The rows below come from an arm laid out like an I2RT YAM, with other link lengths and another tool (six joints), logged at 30 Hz.
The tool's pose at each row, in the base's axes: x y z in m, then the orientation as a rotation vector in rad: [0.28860, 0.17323, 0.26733, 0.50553, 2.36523, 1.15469]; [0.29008, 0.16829, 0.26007, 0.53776, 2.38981, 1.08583]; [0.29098, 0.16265, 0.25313, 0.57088, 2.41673, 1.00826]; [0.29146, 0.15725, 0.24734, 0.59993, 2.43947, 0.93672]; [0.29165, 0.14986, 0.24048, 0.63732, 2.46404, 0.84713]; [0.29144, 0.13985, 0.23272, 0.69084, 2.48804, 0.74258]
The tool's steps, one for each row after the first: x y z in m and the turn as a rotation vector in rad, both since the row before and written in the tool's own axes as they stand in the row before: [-0.00200, -0.00853, 0.00161, 0.05573, -0.01545, 0.00515]; [-0.00198, -0.00869, 0.00119, 0.06227, -0.01551, 0.00439]; [-0.00181, -0.00766, 0.00094, 0.05667, -0.01398, 0.00352]; [-0.00239, -0.00975, 0.00094, 0.07014, -0.01836, 0.00570]; [-0.00332, -0.01219, 0.00092, 0.08291, -0.02213, 0.01461]
